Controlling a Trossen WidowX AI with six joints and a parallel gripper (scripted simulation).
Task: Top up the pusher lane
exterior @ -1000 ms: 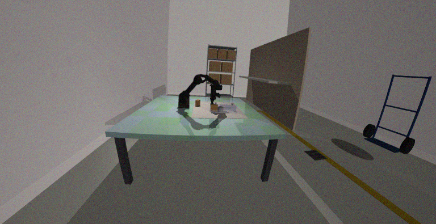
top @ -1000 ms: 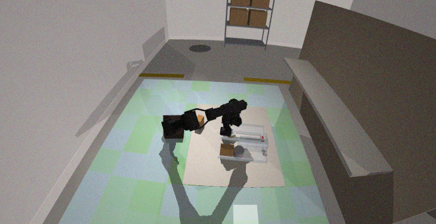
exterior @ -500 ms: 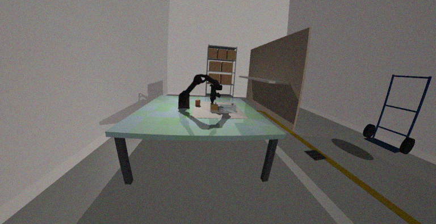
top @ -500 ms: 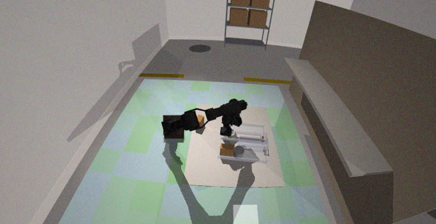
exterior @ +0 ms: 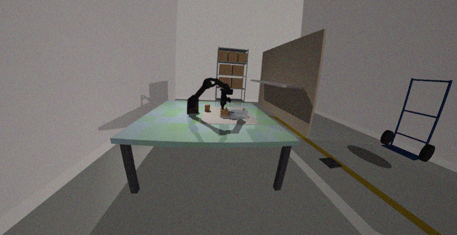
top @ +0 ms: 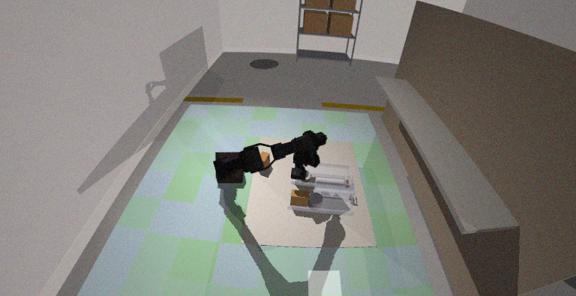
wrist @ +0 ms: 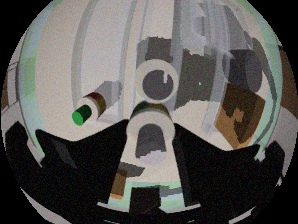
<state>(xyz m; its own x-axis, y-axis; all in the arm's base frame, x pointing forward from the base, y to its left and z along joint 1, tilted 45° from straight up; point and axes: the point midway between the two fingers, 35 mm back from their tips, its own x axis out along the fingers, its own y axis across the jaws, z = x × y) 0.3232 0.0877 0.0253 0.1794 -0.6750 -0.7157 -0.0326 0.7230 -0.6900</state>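
Now: the brown box 2 cm ahead of my gripper tip, 13 cm to the right of it and 1 cm below it. Also, from my gripper tip: clear lane rack: 15 cm ahead, 2 cm to the right, 3 cm below; grey can: 9 cm ahead, 13 cm to the right, 2 cm below; red part: 23 cm ahead, 3 cm to the right, 2 cm above.
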